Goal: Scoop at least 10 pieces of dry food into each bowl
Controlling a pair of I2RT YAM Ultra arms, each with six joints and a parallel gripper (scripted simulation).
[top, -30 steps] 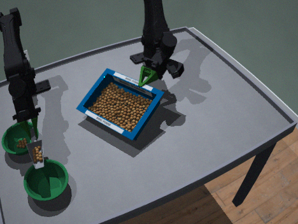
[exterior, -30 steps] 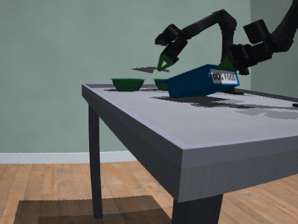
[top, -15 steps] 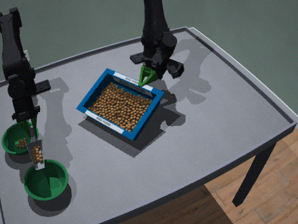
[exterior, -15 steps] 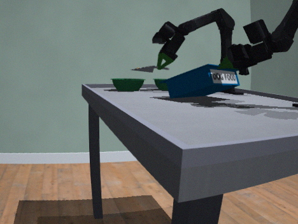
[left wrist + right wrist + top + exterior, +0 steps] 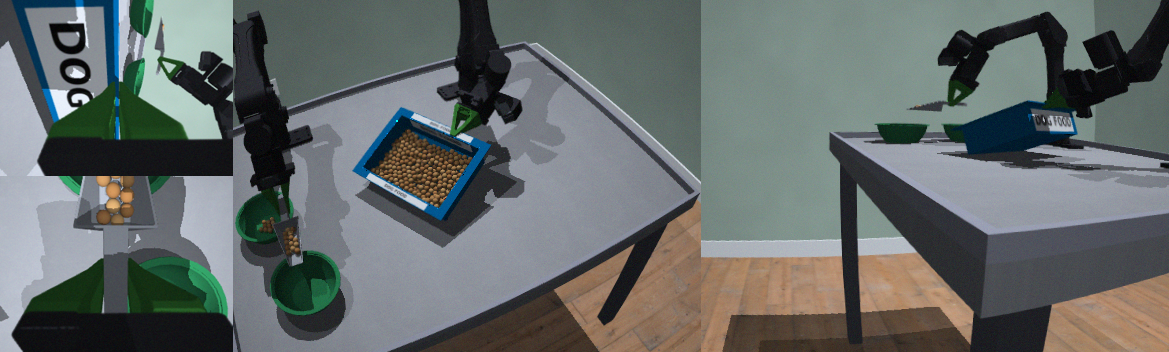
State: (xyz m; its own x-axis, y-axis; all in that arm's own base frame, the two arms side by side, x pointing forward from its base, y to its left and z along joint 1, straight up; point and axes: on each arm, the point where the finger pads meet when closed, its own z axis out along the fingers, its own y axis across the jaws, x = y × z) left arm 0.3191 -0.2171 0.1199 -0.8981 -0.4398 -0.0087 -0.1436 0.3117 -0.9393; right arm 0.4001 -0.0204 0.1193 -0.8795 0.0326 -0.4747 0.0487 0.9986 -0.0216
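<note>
The grey scoop is 50 mm ahead of my right hand and 10 mm below it. Round my right hand: box 350 mm to the left, 60 mm behind, 50 mm below.
</note>
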